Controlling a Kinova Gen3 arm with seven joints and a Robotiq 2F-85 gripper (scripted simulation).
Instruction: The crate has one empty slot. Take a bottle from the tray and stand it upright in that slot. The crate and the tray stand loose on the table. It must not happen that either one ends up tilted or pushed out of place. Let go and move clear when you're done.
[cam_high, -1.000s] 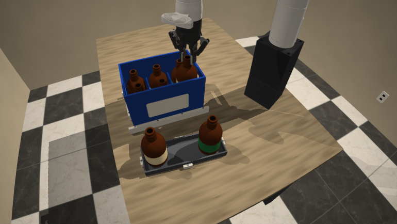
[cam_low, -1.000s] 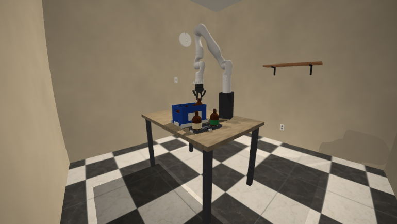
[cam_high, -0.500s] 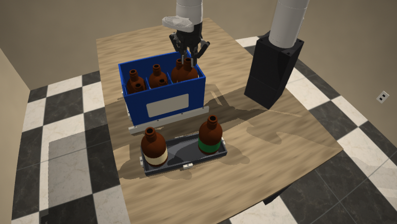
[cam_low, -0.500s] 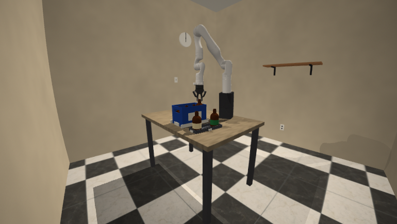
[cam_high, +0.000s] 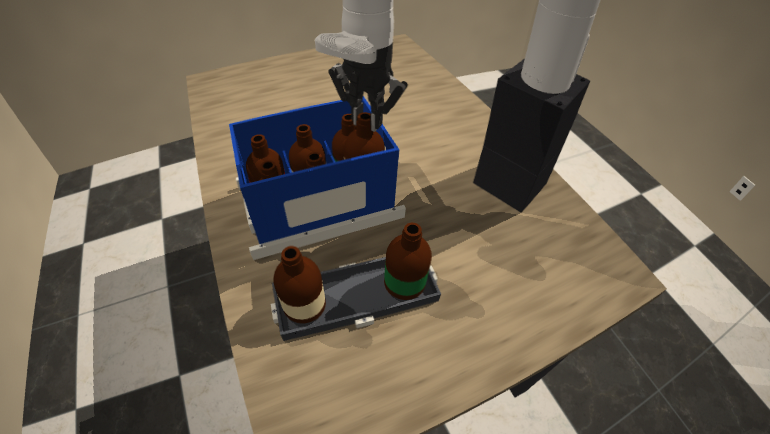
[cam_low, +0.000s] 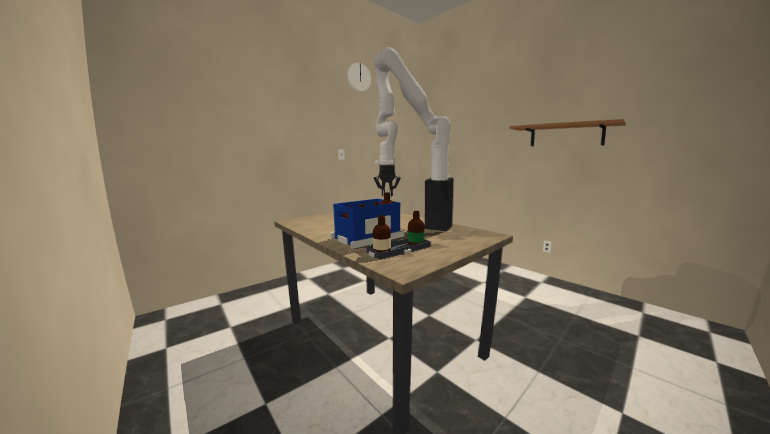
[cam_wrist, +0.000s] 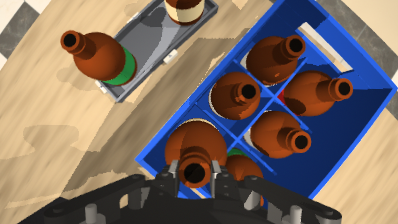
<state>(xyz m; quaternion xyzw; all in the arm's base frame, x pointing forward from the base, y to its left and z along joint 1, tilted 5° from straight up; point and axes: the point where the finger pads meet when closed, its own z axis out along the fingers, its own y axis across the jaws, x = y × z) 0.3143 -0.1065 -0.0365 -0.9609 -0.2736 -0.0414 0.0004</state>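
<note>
Right now the blue crate is 13 cm below my hand, 9 cm ahead of it and 6 cm to the right of it. From my hand the other things lie so: dark grey tray: 21 cm below, 18 cm to the left, 12 cm ahead.
</note>
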